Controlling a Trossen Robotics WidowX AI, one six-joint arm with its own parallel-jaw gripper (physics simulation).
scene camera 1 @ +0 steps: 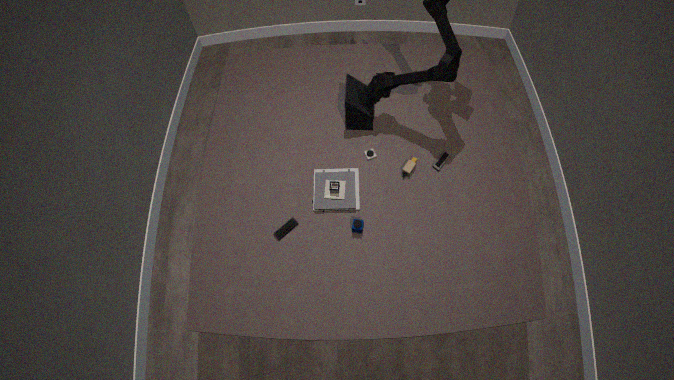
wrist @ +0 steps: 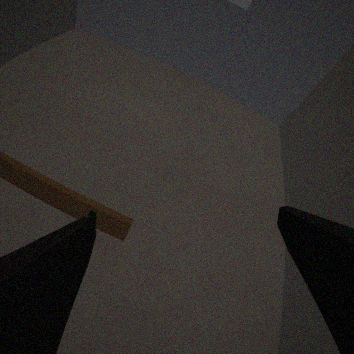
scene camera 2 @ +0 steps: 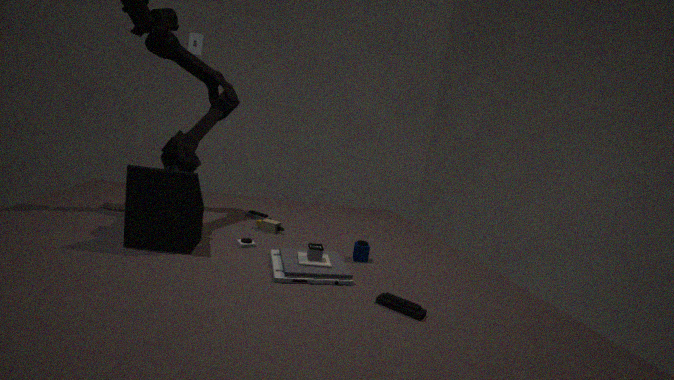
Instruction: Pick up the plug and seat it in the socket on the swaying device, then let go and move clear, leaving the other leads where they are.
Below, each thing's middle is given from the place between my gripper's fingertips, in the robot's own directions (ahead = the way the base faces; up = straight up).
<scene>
I see my gripper 740 mm short of the black bar [scene camera 2: 410, 309], 540 mm to the left of it and 690 mm above it.
</scene>
